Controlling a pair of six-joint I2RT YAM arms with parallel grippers.
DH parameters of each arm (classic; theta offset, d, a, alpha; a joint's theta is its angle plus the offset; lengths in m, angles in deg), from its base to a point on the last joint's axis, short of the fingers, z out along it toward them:
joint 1: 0 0.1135 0.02 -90
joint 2: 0 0 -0.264 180
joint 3: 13.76 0 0.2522 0
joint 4: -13.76 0 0.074 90
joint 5: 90 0 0 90
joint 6: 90 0.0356 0 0
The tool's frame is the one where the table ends.
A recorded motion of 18 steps. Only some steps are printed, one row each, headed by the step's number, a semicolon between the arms.
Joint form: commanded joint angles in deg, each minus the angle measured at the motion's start. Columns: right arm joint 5, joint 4, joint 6, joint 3, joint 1, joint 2; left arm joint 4, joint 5, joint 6, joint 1, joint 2, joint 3.
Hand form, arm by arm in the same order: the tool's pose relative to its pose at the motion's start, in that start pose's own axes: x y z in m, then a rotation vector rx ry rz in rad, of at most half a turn. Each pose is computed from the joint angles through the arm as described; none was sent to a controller.
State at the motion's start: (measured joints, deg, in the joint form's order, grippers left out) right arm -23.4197 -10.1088 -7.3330 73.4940 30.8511 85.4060; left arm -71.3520 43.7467 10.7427 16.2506 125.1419 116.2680
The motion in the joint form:
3: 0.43 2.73 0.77 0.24 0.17 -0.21; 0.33 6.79 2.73 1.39 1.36 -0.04
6: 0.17 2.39 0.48 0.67 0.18 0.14; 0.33 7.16 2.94 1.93 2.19 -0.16
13: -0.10 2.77 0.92 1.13 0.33 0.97; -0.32 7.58 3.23 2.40 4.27 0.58
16: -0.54 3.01 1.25 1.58 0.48 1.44; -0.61 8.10 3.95 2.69 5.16 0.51
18: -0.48 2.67 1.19 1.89 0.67 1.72; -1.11 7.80 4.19 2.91 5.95 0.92
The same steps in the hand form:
3: -0.0074 0.0005 -0.0013 0.0108 -0.0497 -0.0094; -0.0004 0.0112 0.0000 0.1110 -0.0288 0.0176
6: -0.0079 0.0001 -0.0001 0.0057 -0.0460 -0.0128; 0.0003 0.0188 0.0021 0.1170 -0.0259 0.0027
13: -0.0080 -0.0005 0.0040 -0.0016 -0.0466 -0.0062; 0.0002 0.0305 0.0086 0.1272 -0.0108 -0.0234
16: -0.0093 -0.0003 0.0062 -0.0114 -0.0508 -0.0030; 0.0014 0.0366 0.0121 0.1380 -0.0033 -0.0305
18: -0.0095 0.0004 0.0077 -0.0141 -0.0457 -0.0029; 0.0016 0.0411 0.0140 0.1345 0.0051 -0.0402

